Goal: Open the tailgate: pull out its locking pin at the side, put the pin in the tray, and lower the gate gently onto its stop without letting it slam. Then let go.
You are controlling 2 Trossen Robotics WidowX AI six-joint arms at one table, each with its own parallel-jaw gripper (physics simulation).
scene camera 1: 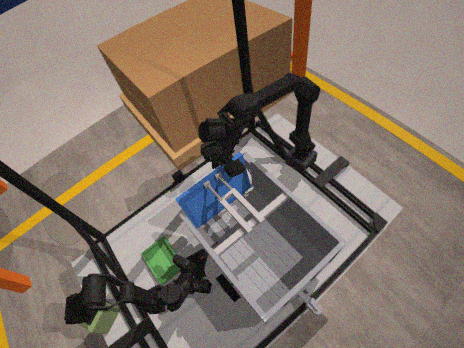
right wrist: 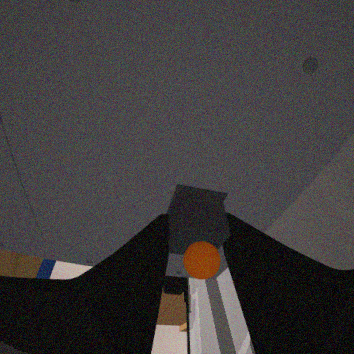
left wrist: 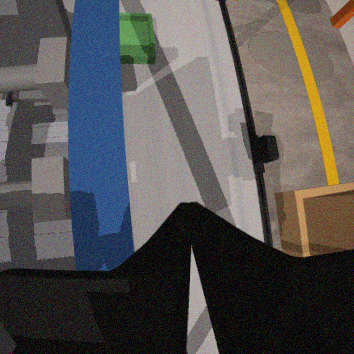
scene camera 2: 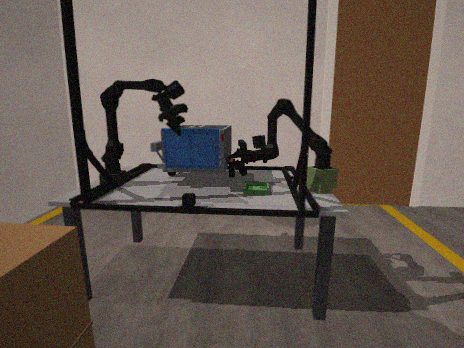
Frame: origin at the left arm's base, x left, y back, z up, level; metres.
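Seen in the pictures: left gripper, fingertip midpoint: (scene camera 1: 213, 168) (left wrist: 187, 210) (scene camera 2: 180, 135); right gripper, fingertip midpoint: (scene camera 1: 205, 251) (right wrist: 194, 221) (scene camera 2: 226, 160); left arm's base, origin of the base link: (scene camera 1: 301, 153) (scene camera 2: 112, 172); right arm's base, origin of the base link: (scene camera 1: 88, 312) (scene camera 2: 322, 167).
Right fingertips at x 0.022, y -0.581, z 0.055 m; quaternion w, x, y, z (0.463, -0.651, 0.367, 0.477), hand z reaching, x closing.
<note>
Pixels of each thing's middle, then the offset from my right fingertips to it. "pt": a spot on its surface instead.
- green tray, body centre: (left wrist: 114, 36) (scene camera 1: 162, 260) (scene camera 2: 256, 187) dz -0.106, dx -0.136, dy -0.139 m
- grey bracket, surface spot: (scene camera 1: 310, 302) pt dz -0.029, dx +0.367, dy +0.116 m
The blue tailgate (scene camera 1: 195, 205) (scene camera 2: 192, 150) (left wrist: 97, 125) stands upright at the end of the grey bed. The locking pin's orange round knob (right wrist: 202, 260) shows before a dark block on the bed's side. The green tray (scene camera 1: 160, 261) (scene camera 2: 256, 188) (left wrist: 136, 37) shows nothing in it. My left gripper (scene camera 1: 215, 164) (scene camera 2: 178, 133) (left wrist: 187, 210) is shut and empty, at the gate's top edge near its left corner in scene camera 2; contact is unclear. My right gripper (scene camera 2: 230, 165) (right wrist: 194, 221) is partly open, its fingers on both sides of the knob, with gaps beside it. The pin's shaft is hidden.
Pale bars (scene camera 1: 240, 205) stand above the grey bed behind the gate. A grey bracket (scene camera 1: 310, 302) sticks out at the bed's far end. A dark frame rail (scene camera 2: 240, 210) with a small black block (scene camera 2: 188, 200) runs along the table edge. A large carton (scene camera 1: 200, 50) stands beyond the table.
</note>
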